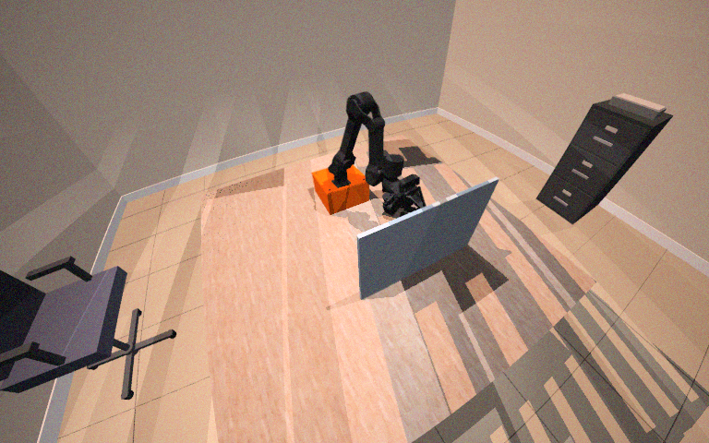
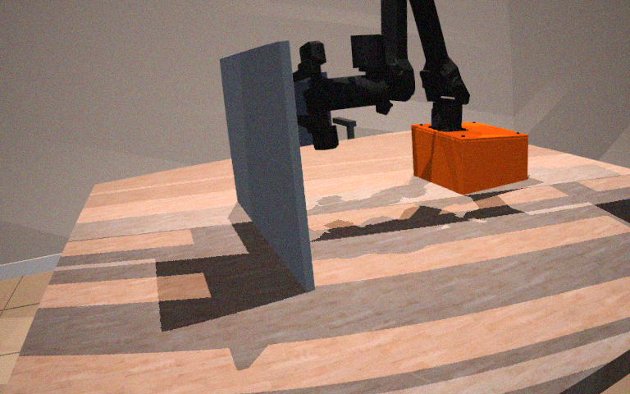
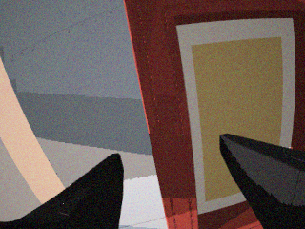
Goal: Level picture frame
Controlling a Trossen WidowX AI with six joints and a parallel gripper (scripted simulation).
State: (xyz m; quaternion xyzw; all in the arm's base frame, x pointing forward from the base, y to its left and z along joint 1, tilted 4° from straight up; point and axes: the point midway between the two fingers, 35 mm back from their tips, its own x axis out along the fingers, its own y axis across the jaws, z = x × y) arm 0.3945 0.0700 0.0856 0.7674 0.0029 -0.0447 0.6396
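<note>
Now: the picture frame 50 mm below my gripper tip, 20 mm ahead of it and 10 mm to the left of it. Round my gripper tip: wall panel (70 mm below, 30 mm ahead).
</note>
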